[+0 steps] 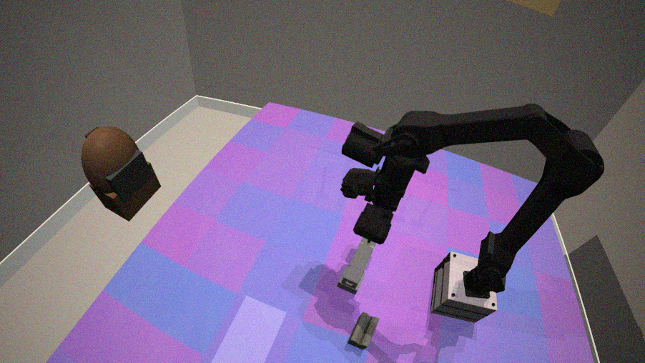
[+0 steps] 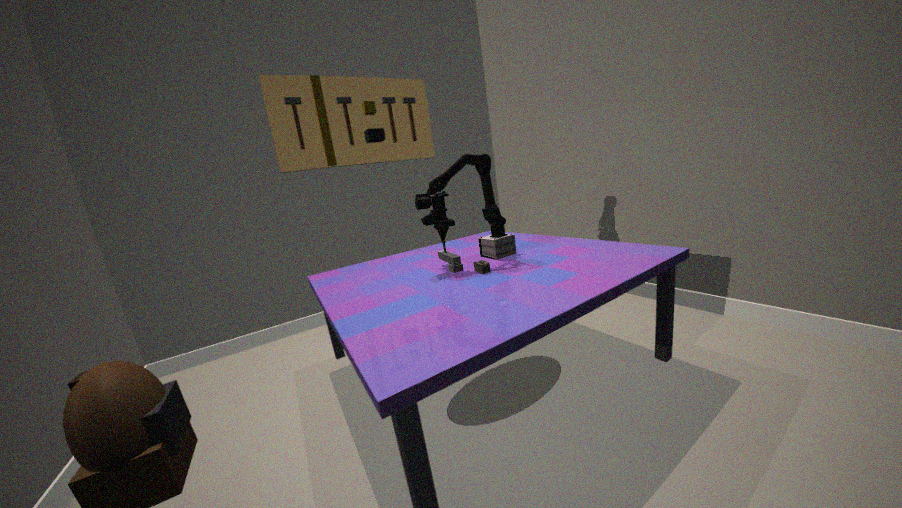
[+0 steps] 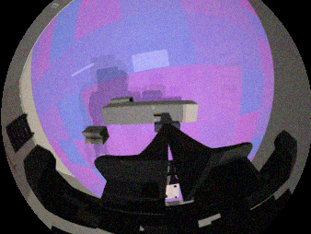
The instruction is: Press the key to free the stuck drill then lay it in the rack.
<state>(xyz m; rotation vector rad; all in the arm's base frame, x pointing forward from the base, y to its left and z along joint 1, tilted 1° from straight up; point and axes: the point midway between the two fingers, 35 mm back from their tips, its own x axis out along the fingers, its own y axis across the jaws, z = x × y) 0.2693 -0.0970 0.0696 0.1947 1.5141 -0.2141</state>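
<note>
Now: the drill 80 mm below my gripper tip, 50 mm to the left of it and 10 mm ahead of it. Round my gripper tip: long grey block: 90 mm below, 30 mm to the left; then grooved grey rack: 210 mm to the left, 110 mm below, 30 mm behind; then dark key: 30 mm below.
</note>
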